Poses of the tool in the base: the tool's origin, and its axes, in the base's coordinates. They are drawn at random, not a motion.
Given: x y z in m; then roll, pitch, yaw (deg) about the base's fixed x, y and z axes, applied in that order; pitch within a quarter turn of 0, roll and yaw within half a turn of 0.
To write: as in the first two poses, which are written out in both.
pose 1, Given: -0.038 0.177 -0.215 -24.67 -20.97 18.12
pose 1, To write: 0.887 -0.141 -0.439 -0.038; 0.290 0.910 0.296 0.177; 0.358 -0.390 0.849 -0.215; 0 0 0 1
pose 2, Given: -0.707 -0.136 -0.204 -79.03 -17.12 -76.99
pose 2, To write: 0.215 0.250 0.944 -0.707; -0.931 -0.239 0.276 -0.136; 0.294 -0.938 0.182 -0.204; 0 0 0 1
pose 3, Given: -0.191 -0.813 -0.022 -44.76 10.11 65.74
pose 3, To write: 0.404 -0.698 -0.591 -0.191; 0.898 0.179 0.403 -0.813; -0.176 -0.693 0.699 -0.022; 0 0 0 1
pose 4, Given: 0.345 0.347 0.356 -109.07 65.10 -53.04
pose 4, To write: 0.253 -0.777 0.577 0.345; -0.336 0.489 0.805 0.347; -0.907 -0.398 -0.138 0.356; 0 0 0 1
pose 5, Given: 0.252 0.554 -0.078 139.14 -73.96 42.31
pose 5, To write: 0.204 0.044 0.978 0.252; 0.186 -0.983 0.005 0.554; 0.961 0.181 -0.209 -0.078; 0 0 0 1
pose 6, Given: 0.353 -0.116 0.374 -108.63 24.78 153.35
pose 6, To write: -0.811 0.498 -0.305 0.353; 0.407 0.107 -0.907 -0.116; -0.419 -0.860 -0.290 0.374; 0 0 0 1
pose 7, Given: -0.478 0.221 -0.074 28.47 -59.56 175.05
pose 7, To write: -0.505 0.334 0.796 -0.478; 0.044 -0.911 0.410 0.221; 0.862 0.242 0.445 -0.074; 0 0 0 1
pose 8, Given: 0.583 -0.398 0.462 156.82 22.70 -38.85
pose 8, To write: 0.718 -0.458 -0.523 0.583; -0.579 -0.811 -0.084 -0.398; -0.386 0.363 -0.848 0.462; 0 0 0 1
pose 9, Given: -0.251 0.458 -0.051 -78.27 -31.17 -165.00
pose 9, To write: -0.826 -0.437 0.355 -0.251; -0.221 -0.328 -0.919 0.458; 0.518 -0.838 0.174 -0.051; 0 0 0 1
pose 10, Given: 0.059 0.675 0.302 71.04 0.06 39.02
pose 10, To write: 0.777 -0.204 0.596 0.059; 0.630 0.253 -0.735 0.675; -0.001 0.946 0.325 0.302; 0 0 0 1
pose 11, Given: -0.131 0.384 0.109 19.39 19.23 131.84
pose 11, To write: -0.630 -0.776 0.040 -0.131; 0.703 -0.548 0.453 0.384; -0.329 0.313 0.891 0.109; 0 0 0 1
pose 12, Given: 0.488 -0.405 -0.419 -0.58 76.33 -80.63
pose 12, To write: 0.038 0.985 0.168 0.488; -0.233 0.173 -0.957 -0.405; -0.972 -0.002 0.236 -0.419; 0 0 0 1
